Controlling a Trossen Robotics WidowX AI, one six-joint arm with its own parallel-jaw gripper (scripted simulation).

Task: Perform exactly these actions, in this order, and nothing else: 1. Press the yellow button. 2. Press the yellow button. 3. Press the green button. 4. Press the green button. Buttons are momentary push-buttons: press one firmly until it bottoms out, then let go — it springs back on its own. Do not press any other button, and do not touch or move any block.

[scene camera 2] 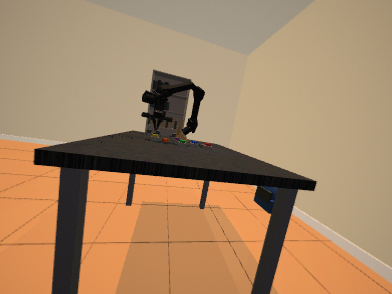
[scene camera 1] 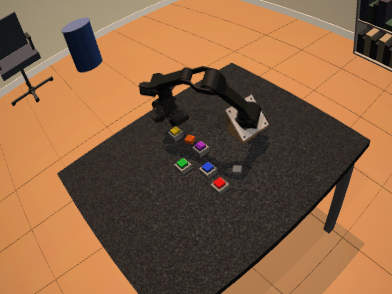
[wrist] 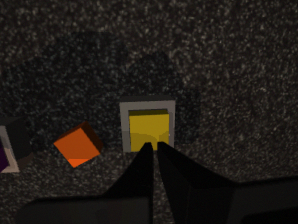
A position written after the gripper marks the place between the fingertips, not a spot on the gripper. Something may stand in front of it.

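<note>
Gripper (wrist: 153, 148) shut, holding nothing. A yellow button (wrist: 152, 126) and an orange block (wrist: 79, 144) are visible as well.
</note>
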